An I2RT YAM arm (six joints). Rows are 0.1 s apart.
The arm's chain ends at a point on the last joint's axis. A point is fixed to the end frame.
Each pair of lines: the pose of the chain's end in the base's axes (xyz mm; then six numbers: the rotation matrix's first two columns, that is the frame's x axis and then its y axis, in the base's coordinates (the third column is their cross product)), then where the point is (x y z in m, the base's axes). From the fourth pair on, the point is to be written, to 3 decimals.
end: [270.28 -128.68 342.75 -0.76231 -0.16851 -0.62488 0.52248 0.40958 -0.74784]
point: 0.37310 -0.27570 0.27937
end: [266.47 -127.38 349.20 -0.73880 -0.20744 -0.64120 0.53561 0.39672 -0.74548]
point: 0.37451 -0.27394 0.29396
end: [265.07 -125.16 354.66 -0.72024 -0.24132 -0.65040 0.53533 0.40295 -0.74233]
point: 0.37881 -0.26889 0.30356
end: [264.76 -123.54 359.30 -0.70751 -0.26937 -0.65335 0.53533 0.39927 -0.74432]
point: 0.382 -0.266 0.312
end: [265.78 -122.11 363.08 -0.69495 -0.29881 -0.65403 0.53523 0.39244 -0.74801]
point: 0.386 -0.263 0.321
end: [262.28 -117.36 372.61 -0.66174 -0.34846 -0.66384 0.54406 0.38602 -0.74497]
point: 0.389 -0.255 0.339
